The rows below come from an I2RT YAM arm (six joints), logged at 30 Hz.
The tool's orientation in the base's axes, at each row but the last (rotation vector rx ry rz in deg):
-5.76, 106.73, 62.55
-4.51, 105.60, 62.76
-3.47, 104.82, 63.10
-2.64, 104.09, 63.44
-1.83, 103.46, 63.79
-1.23, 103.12, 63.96
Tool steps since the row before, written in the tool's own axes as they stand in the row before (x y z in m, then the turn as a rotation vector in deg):
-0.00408, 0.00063, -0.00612, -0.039, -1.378, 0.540
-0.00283, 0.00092, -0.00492, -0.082, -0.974, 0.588
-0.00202, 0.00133, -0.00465, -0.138, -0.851, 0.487
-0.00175, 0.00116, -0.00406, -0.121, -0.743, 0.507
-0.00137, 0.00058, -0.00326, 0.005, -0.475, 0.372
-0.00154, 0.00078, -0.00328, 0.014, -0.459, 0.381
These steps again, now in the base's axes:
-0.00220, -0.00546, 0.00445, 1.052, -0.453, -0.938
-0.00231, -0.00401, 0.00341, 0.916, -0.195, -0.651
-0.00281, -0.00328, 0.00297, 0.817, -0.216, -0.516
-0.00249, -0.00288, 0.00253, 0.772, -0.131, -0.459
-0.00188, -0.00251, 0.00174, 0.484, -0.016, -0.359
-0.00191, -0.00248, 0.00198, 0.479, 0.004, -0.356

